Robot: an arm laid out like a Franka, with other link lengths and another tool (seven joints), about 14 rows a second.
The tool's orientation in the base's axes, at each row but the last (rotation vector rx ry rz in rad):
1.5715 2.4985 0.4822
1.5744 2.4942 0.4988
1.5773 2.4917 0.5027
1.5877 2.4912 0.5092
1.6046 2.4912 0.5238
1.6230 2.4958 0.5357
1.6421 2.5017 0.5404
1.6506 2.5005 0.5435
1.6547 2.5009 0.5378
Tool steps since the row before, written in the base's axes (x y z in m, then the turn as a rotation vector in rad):
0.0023 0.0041 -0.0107 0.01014 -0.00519 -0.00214
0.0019 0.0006 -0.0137 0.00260 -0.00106 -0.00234
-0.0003 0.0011 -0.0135 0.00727 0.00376 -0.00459
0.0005 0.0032 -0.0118 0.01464 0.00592 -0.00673
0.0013 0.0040 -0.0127 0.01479 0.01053 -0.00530
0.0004 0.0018 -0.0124 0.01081 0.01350 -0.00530
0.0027 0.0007 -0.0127 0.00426 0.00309 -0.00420
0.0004 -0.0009 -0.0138 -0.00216 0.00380 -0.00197
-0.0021 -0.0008 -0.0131 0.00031 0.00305 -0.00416
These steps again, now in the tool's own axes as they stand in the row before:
0.0022 -0.0001 0.0115 -0.00921 0.00579 0.00401
-0.0010 -0.0030 0.0135 -0.00221 0.00096 0.00275
0.0004 -0.0046 0.0127 -0.00003 0.00600 0.00722
0.0020 -0.0026 0.0118 -0.00139 0.01234 0.01185
0.0021 -0.0019 0.0131 0.00281 0.01470 0.01156
0.0003 -0.0034 0.0121 0.00716 0.01235 0.01111
-0.0019 -0.0018 0.0127 0.00058 0.00334 0.00582
-0.0026 -0.0047 0.0128 0.00410 -0.00123 0.00216
-0.0014 -0.0066 0.0115 0.00217 -0.00008 0.00469

